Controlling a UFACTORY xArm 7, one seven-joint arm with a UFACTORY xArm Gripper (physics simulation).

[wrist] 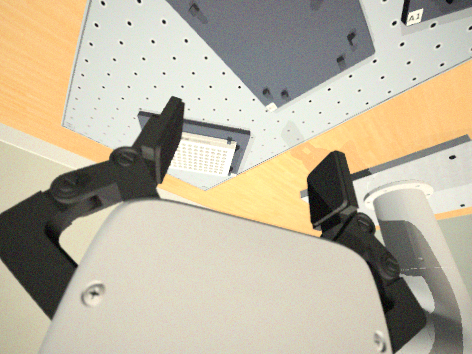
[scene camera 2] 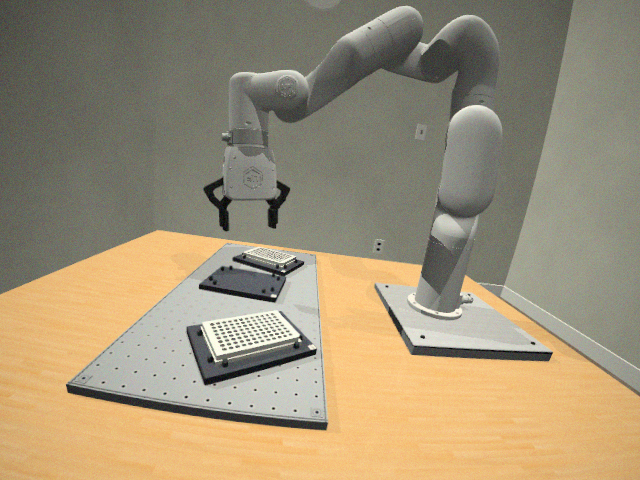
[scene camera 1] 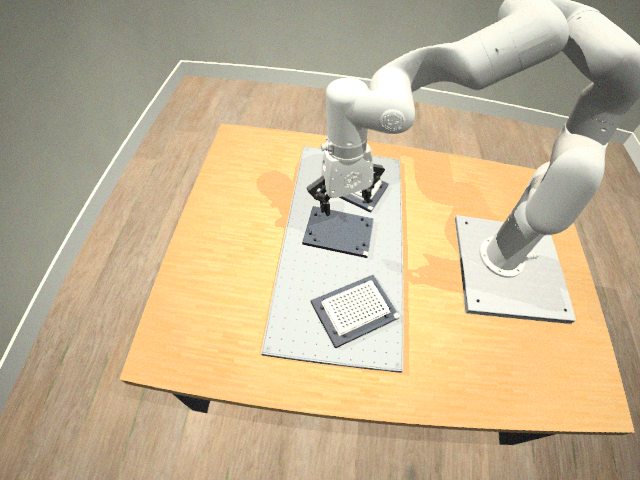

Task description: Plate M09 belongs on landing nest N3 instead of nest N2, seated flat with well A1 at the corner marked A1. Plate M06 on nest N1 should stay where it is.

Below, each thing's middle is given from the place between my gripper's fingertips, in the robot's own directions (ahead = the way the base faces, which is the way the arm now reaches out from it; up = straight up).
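Picture the landing nest N3 [scene camera 1: 342,232]: my hand is 20 mm to the left of it and 120 mm above it.
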